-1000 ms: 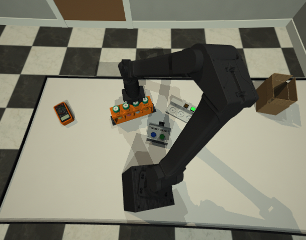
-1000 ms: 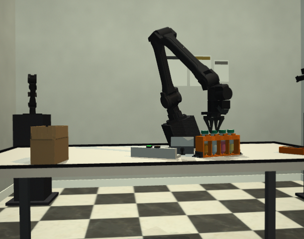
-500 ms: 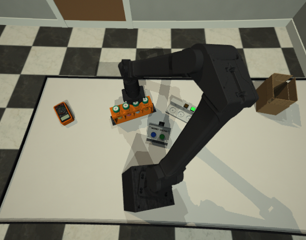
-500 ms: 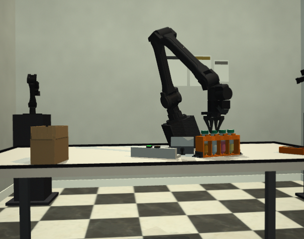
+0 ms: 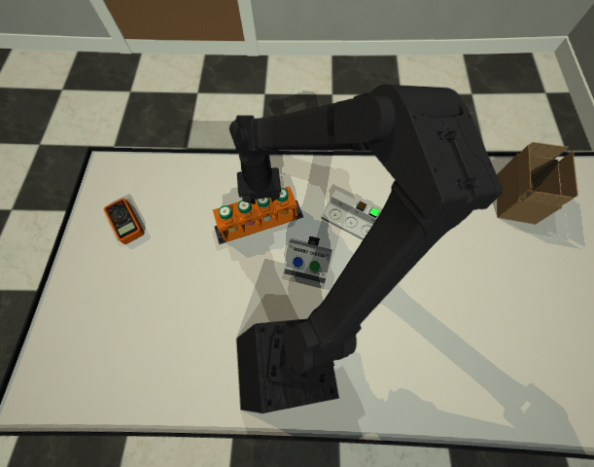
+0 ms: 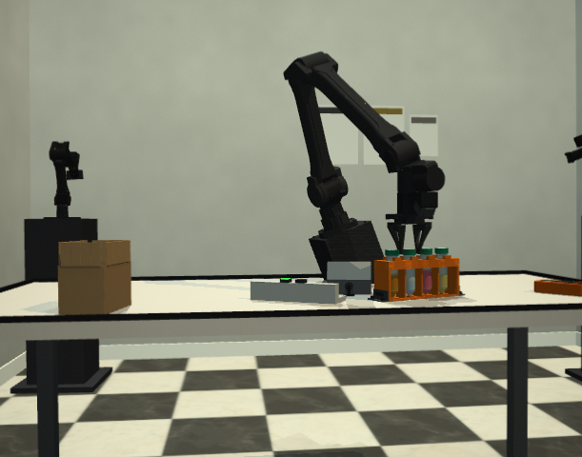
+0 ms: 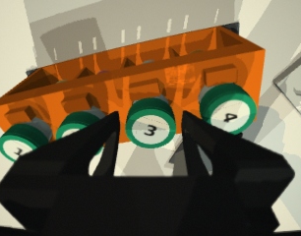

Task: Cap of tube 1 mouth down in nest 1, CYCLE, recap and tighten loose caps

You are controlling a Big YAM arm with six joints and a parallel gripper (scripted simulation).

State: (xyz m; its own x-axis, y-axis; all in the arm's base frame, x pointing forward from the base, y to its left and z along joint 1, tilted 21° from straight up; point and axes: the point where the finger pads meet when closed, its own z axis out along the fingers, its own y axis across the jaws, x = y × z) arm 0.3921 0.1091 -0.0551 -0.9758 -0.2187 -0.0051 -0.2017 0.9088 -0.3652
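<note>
My gripper is now 16 cm past the green key, 15 cm to the left of it and 5 cm above it. The rest, counted from my hand: key housing 14 cm behind, 12 cm to the right, 6 cm below; blue key 15 cm behind, 10 cm to the right, 5 cm below; cap 4 cm behind, 10 cm to the left.
</note>
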